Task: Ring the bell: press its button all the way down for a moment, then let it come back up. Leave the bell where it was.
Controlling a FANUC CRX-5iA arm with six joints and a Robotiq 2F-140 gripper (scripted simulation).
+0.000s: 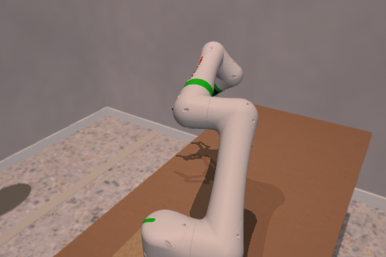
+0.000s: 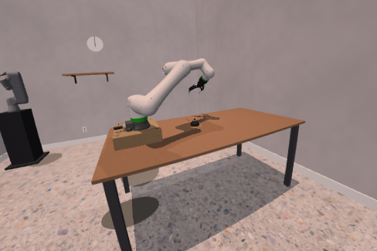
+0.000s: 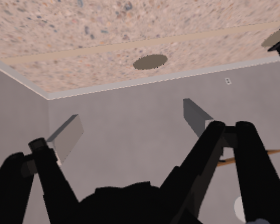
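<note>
Now: the bell 370 mm to the right of my hand, 250 mm below it and 200 mm behind it.
</note>
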